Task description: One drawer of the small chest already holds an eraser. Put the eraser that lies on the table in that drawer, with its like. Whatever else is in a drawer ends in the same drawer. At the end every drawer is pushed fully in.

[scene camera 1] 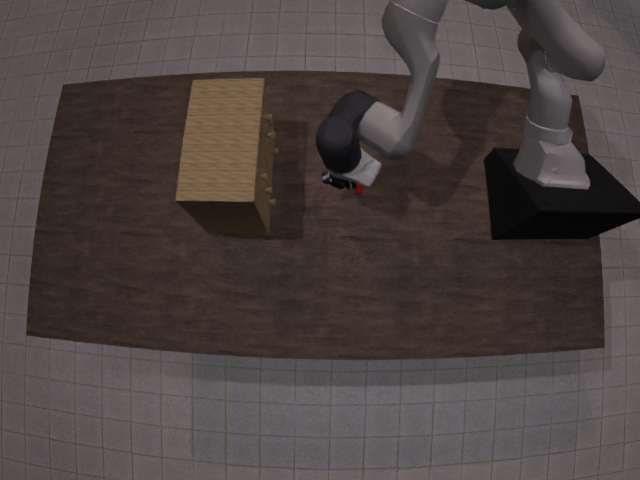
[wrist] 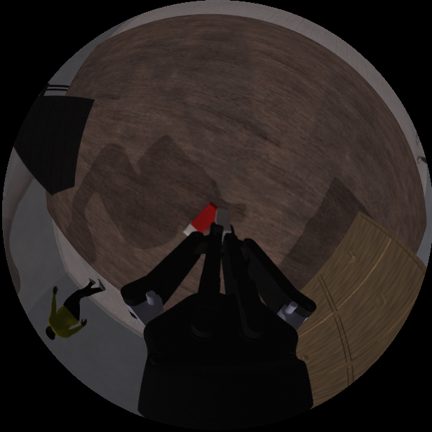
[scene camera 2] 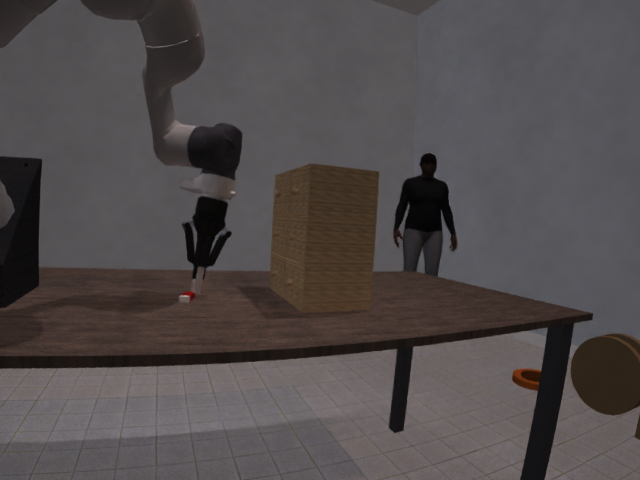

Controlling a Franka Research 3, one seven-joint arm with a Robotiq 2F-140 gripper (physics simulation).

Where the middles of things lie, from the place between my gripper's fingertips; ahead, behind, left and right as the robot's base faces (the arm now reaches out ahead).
I see the small wooden chest (scene camera 1: 216, 183) 310 mm ahead of my hand, 20 mm to the left of it and 150 mm above it.
